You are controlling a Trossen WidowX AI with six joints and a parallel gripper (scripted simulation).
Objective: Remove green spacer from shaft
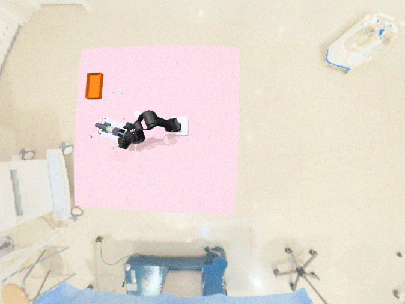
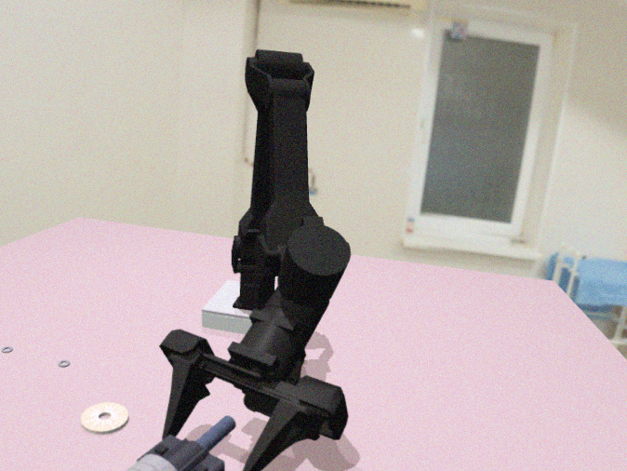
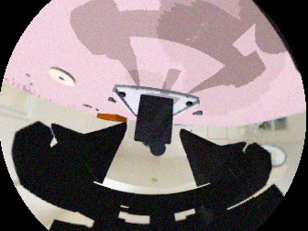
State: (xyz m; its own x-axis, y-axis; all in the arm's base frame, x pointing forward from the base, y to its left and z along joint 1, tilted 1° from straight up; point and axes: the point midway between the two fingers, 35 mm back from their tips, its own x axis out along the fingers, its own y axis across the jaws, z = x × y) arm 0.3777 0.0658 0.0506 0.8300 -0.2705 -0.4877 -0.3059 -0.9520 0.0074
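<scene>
The shaft is 30 mm ahead of my gripper tip, 10 mm to the right of it and 20 mm above it. The rest, counted from my gripper tip: orange bin: 280 mm ahead, 380 mm to the right, 50 mm below; green spacer: 90 mm ahead, 30 mm to the right, 20 mm above.
</scene>
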